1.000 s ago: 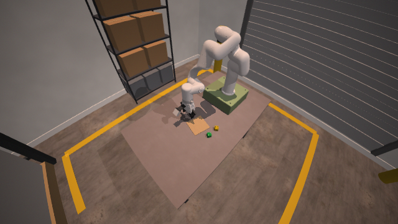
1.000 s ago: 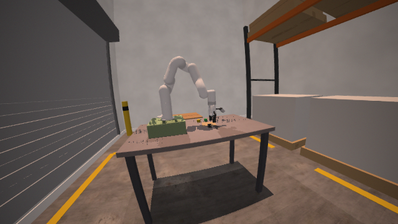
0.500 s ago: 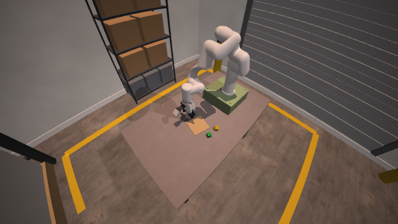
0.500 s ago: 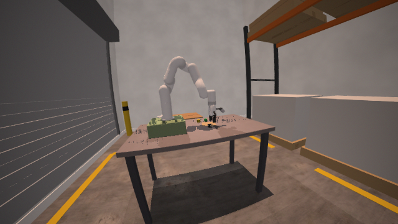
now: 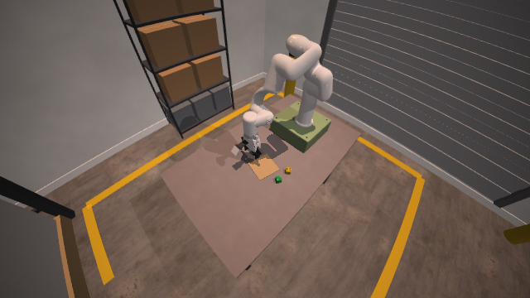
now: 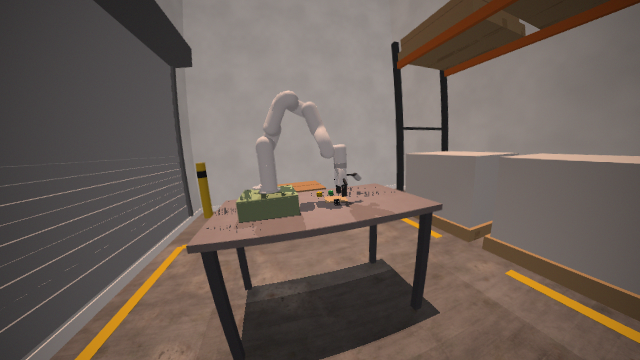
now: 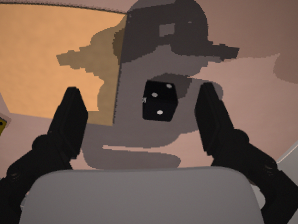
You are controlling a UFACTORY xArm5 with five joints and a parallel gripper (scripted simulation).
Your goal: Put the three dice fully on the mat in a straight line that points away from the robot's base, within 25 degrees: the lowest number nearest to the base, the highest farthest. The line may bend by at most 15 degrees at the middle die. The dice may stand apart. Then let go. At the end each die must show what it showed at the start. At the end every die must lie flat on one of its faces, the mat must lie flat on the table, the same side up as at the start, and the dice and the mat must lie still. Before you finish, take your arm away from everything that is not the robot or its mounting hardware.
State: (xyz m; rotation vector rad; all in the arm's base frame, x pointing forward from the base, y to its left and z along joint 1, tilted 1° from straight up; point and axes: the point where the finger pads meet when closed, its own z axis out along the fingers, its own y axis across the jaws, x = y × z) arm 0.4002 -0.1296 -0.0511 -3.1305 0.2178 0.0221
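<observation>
The green die lies 22 cm to the left of my hand, 4 cm below it and 3 cm ahead of it. Also, from my hand: orange mat 9 cm to the left, 6 cm below, 1 cm ahead; black die 4 cm below, 4 cm behind, 1 cm to the right; yellow die 23 cm to the left, 5 cm behind, 4 cm below.
</observation>
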